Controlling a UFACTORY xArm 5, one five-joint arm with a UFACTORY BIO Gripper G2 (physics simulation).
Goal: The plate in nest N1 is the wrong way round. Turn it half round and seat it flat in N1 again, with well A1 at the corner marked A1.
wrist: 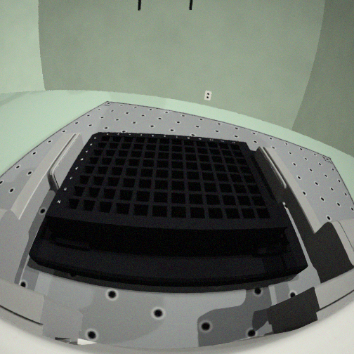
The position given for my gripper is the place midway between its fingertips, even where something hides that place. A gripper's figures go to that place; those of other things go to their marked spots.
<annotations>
My gripper (170, 146): 0.13 m from the lens. A black well plate (155, 189): 0.10 m from the lens. A black nest (118, 262) is 0.09 m from the lens.
</annotations>
